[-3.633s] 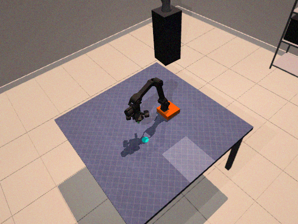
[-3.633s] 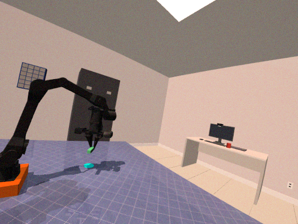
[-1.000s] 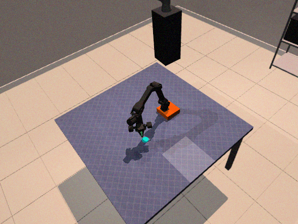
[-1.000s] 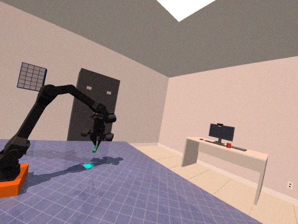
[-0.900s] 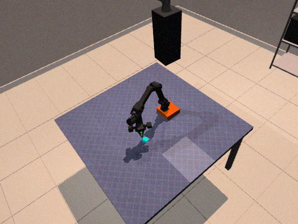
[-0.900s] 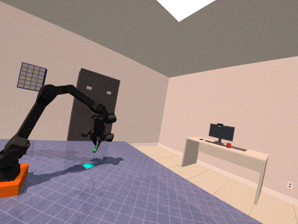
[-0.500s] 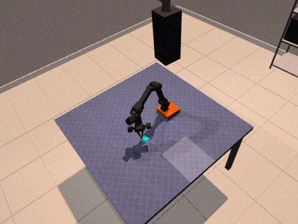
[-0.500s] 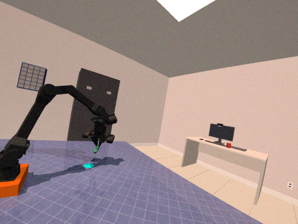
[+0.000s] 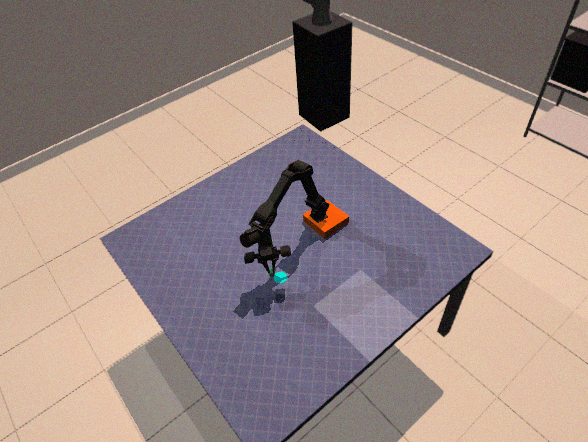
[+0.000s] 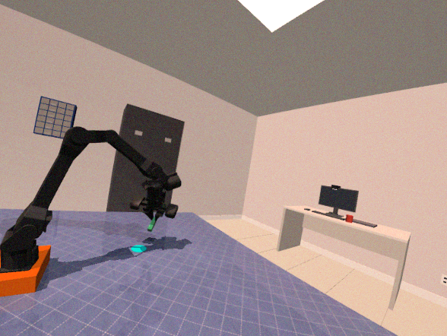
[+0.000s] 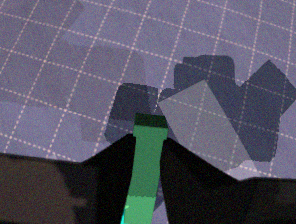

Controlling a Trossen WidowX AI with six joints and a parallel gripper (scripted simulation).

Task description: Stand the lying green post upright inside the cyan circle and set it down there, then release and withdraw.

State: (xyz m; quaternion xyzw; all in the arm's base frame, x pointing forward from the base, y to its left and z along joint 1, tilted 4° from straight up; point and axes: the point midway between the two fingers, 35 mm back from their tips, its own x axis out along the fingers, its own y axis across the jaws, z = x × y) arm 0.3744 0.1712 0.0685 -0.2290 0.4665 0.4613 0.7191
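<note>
My gripper tip is now 11 cm above the cyan circle, 5 cm past it and 3 cm to the left of it. Also, from my gripper tip: green post: 1 cm to the right, 1 cm below, 1 cm behind.
</note>
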